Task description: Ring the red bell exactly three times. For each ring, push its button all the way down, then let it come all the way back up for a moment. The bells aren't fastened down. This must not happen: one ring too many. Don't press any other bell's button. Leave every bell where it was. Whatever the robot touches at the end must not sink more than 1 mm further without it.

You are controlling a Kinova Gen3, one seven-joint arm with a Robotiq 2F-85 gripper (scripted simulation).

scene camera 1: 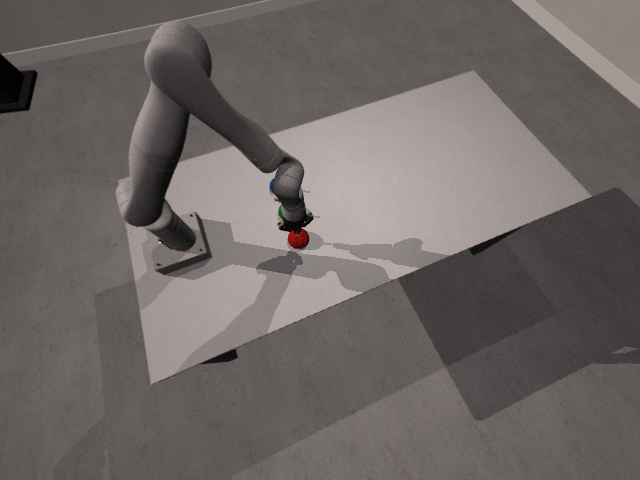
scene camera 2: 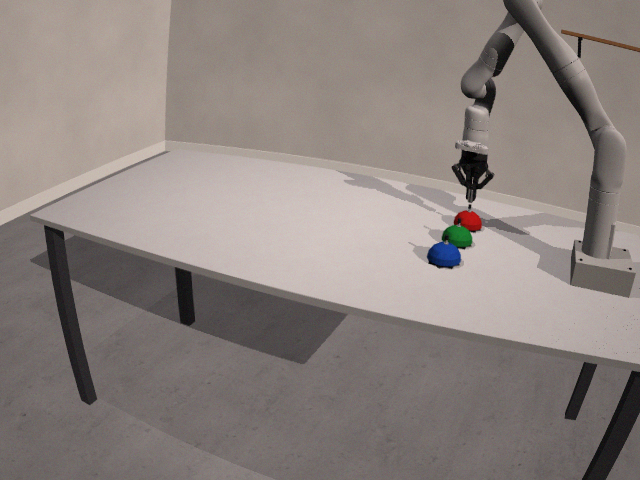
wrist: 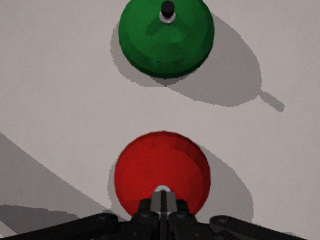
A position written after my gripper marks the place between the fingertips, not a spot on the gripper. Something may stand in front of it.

Note:
In view: my gripper (scene camera 2: 470, 201), a blue bell (scene camera 2: 447, 255) and a red bell (wrist: 159, 160).
My gripper also shows in the wrist view (wrist: 163, 206). The wrist view misses the blue bell: it is out of frame.

